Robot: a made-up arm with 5 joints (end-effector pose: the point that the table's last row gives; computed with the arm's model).
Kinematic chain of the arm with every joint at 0, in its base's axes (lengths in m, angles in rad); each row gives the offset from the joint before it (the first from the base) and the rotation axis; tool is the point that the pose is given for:
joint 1: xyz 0 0 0.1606 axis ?
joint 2: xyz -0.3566 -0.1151 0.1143 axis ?
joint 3: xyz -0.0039 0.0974 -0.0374 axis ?
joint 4: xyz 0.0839 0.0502 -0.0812 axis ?
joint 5: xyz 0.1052 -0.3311 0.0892 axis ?
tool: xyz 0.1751 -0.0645 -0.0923
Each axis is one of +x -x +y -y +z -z.
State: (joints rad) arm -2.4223 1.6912 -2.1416 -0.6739 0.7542
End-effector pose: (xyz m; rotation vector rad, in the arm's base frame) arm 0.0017 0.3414 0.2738 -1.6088 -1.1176 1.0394
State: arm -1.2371 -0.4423 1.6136 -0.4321 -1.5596
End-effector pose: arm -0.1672 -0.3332 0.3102 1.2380 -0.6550 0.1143
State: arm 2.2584 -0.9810 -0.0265 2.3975 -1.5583
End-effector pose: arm -0.7646 -0.1044 -0.0143 -0.1471 -2.7658 0.9439
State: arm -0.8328 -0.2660 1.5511 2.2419 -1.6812
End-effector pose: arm -0.2878 0.2269 -0.0924 0.2307 2.0211 0.9403
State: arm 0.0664 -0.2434 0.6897 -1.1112 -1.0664
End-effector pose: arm -0.3517 -0.3187 0.3947 0.3719 -0.8163 -0.4596
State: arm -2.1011 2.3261 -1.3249 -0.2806 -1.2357
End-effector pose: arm -0.4660 0.3850 -0.0669 -0.4587 0.4106 2.3708
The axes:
joint 1: -x
joint 2: -z
joint 3: -x
joint 4: +z
joint 5: -x

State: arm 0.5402 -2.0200 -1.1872 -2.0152 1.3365
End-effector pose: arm -0.2095 -0.4094 0.5006 -2.1593 1.2353 0.5253
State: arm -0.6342 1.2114 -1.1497 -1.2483 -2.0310
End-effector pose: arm -0.3810 0.0448 -0.0387 -0.9861 1.2318 1.5056
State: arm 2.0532 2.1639 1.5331 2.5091 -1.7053
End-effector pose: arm -0.2940 -0.2217 0.4413 0.7572 -0.0733 -1.1099
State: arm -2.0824 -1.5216 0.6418 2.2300 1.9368
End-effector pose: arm -0.9142 0.0652 0.3492 0.8542 2.3422 0.7723
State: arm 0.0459 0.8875 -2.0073 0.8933 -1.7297
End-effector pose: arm -0.0186 -0.3905 0.3859 -2.3136 1.2657 -1.5632
